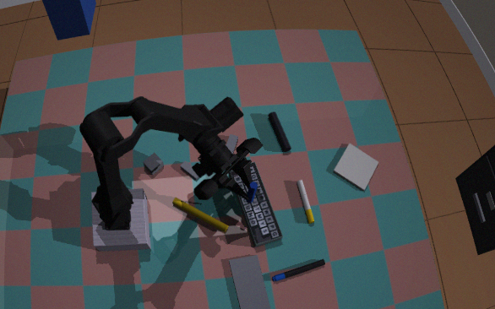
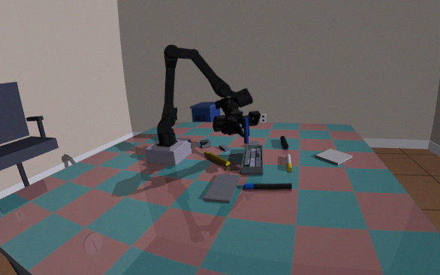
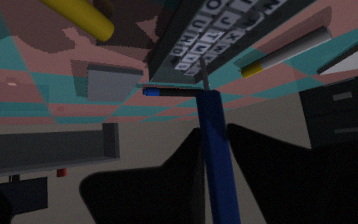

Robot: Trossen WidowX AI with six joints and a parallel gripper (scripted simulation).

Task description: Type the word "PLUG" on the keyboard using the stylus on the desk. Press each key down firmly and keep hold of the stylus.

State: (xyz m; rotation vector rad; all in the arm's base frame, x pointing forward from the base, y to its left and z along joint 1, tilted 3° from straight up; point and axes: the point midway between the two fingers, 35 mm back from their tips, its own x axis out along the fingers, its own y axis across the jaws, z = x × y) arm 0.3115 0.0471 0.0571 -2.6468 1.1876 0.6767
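My gripper tip is now 16 cm short of the yellow-and-white pen, 1 cm to the left of it and 9 cm above it. From my gripper tip the other things lie so: dark cylinder (12 cm ahead, 22 cm to the left, 9 cm below); then yellow rod (12 cm behind, 1 cm to the right, 9 cm below); then grey slab (2 cm behind, 20 cm to the right, 10 cm below).
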